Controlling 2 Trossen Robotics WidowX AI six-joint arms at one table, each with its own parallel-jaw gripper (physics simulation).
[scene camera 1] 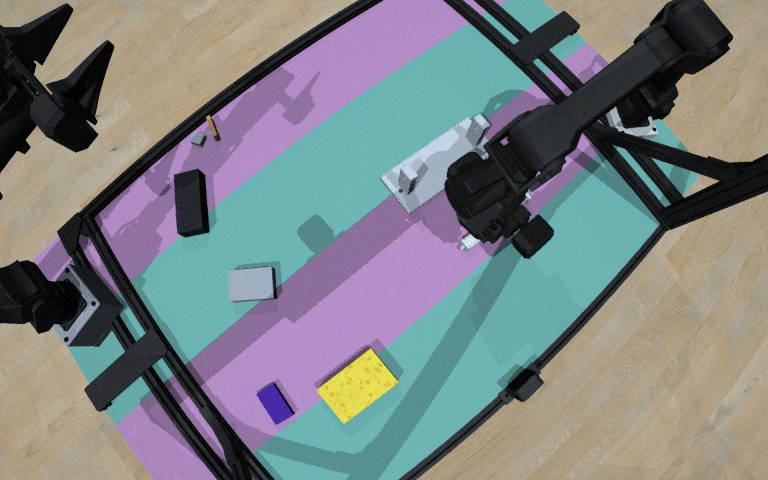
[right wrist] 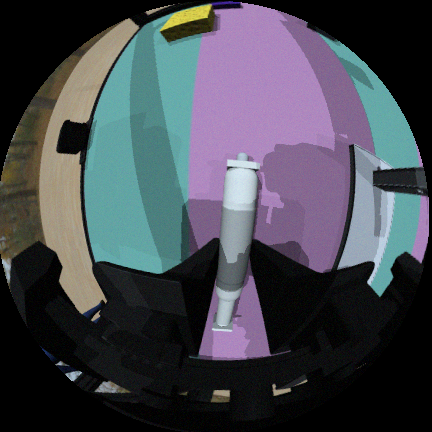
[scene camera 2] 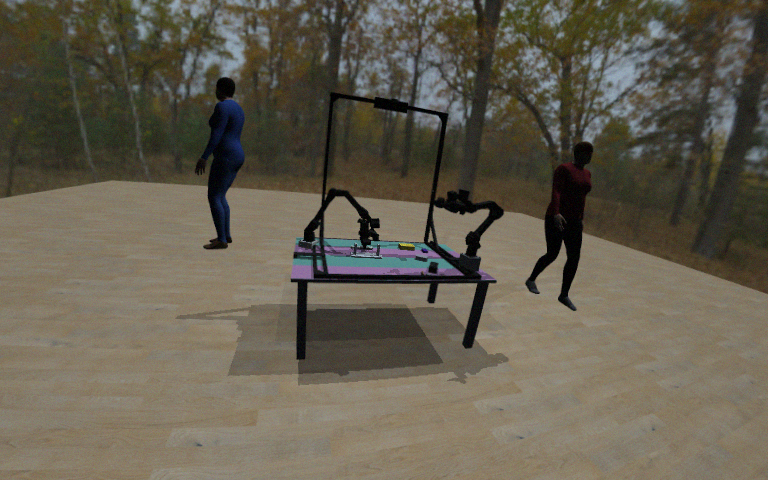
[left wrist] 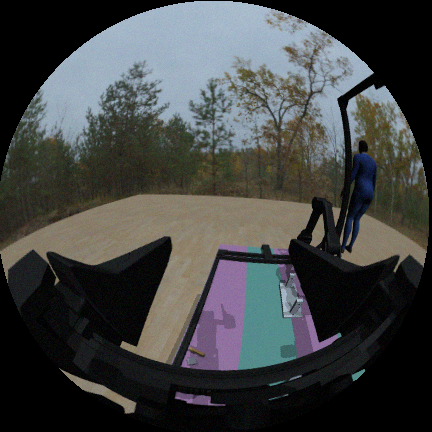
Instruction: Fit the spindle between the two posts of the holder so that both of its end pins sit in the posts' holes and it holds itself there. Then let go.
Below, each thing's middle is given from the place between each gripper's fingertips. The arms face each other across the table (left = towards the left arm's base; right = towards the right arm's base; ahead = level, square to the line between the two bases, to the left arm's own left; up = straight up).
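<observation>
My left hand is 27 cm past the spindle (right wrist: 240,180), and it is also 41 cm above the spindle and 43 cm to the left of it.
As for my right hand, the spindle is 10 mm ahead of it and 20 mm to the right of it. Going by its middle, the spindle is nearer to my right hand than to my left hand.
</observation>
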